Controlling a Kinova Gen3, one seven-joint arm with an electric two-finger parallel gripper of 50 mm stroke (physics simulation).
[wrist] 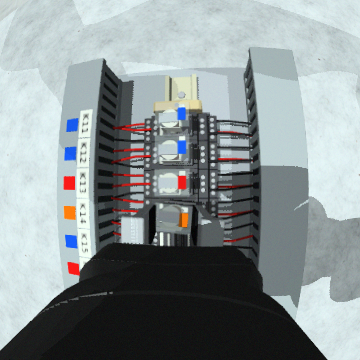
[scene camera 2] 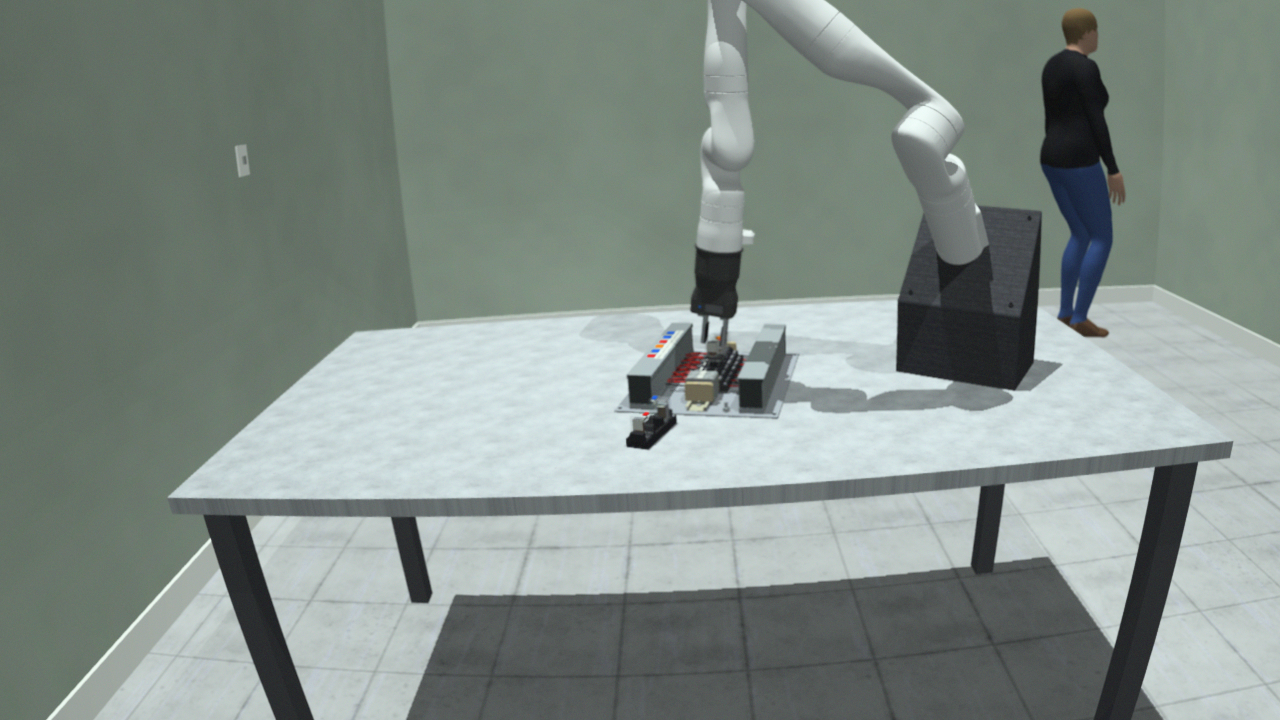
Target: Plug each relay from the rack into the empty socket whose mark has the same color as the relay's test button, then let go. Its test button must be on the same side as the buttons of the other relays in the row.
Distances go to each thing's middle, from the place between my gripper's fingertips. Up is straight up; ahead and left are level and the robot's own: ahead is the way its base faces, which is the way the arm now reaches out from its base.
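There's a black rack (scene camera 2: 637, 440) that's 60 mm below my hand, 90 mm ahead of it and 230 mm to the left of it, and the panel (scene camera 2: 676, 393) is 70 mm below my hand.
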